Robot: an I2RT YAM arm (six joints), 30 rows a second.
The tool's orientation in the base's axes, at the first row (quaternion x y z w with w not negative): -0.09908, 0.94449, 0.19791, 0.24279
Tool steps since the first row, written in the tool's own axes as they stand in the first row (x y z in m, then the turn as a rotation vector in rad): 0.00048, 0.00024, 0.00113, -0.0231, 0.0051, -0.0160; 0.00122, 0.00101, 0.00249, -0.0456, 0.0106, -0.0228; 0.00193, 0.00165, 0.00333, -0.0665, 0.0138, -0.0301; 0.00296, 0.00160, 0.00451, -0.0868, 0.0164, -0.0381; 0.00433, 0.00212, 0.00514, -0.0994, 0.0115, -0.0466
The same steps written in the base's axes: -0.00001, 0.00065, -0.00107, 0.0118, 0.0000, 0.0260; -0.00029, 0.00185, -0.00228, 0.0268, 0.0041, 0.0445; -0.00074, 0.00272, -0.00310, 0.0408, 0.0058, 0.0618; -0.00111, 0.00308, -0.00458, 0.0542, 0.0066, 0.0792; -0.00218, 0.00369, -0.00560, 0.0629, -0.0002, 0.0907
